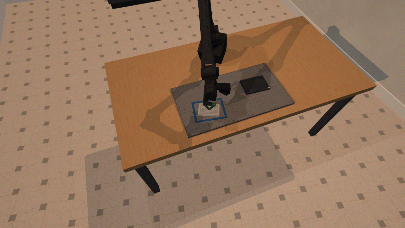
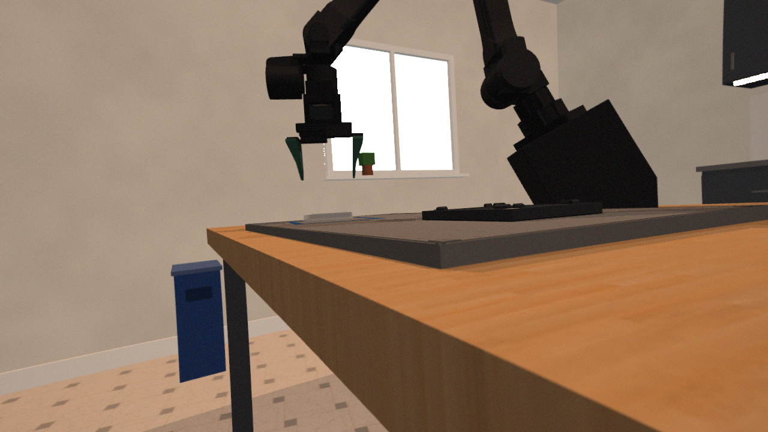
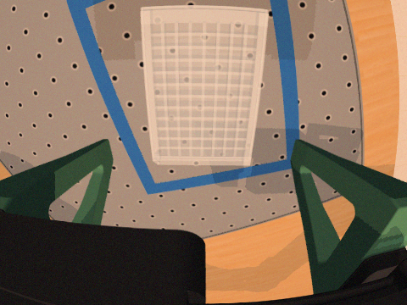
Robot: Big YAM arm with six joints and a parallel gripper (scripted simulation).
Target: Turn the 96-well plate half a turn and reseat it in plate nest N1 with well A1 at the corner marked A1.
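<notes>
Right now the 96-well plate is 8 cm below my hand. Round my hand: black plate nest N1: 37 cm to the left, 8 cm below; A1 label: 42 cm to the left, 8 cm below, 7 cm ahead.
</notes>
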